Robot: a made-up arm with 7 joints.
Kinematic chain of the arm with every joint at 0, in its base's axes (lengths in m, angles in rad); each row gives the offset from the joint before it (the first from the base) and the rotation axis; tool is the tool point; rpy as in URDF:
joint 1: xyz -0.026 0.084 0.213 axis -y
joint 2: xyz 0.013 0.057 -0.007 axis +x
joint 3: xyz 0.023 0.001 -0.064 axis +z
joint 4: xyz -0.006 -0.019 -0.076 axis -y
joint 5: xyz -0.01 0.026 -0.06 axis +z
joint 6: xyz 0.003 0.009 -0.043 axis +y
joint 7: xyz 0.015 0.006 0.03 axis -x
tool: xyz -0.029 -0.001 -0.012 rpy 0 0 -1.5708
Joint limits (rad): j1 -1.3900..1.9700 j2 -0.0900..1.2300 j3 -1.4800..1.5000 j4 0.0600..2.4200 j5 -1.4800..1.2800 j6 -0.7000..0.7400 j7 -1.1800..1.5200
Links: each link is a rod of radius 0.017 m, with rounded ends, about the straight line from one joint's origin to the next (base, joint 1, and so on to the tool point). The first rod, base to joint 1, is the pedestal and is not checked.
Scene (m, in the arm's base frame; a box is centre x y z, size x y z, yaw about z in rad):
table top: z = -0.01
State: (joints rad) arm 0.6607 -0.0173 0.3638 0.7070 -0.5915 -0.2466 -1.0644
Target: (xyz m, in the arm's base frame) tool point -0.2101 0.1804 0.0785
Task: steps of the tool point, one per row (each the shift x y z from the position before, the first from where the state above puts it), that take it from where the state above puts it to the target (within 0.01 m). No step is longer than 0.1 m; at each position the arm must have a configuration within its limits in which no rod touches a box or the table.
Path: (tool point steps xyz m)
1: -0.0426 0.0402 -0.0196
2: -0.0433 0.0346 -0.0005
3: -0.0359 0.0274 0.0163
4: -0.0354 0.0019 0.0002
5: -0.0322 0.0016 0.0090
6: -0.0271 0.0013 0.0162
7: -0.0398 -0.0146 -0.0245
8: -0.0416 -0.0262 -0.0127
9: -0.0380 -0.0345 0.0011
10: -0.0303 -0.0387 0.0143

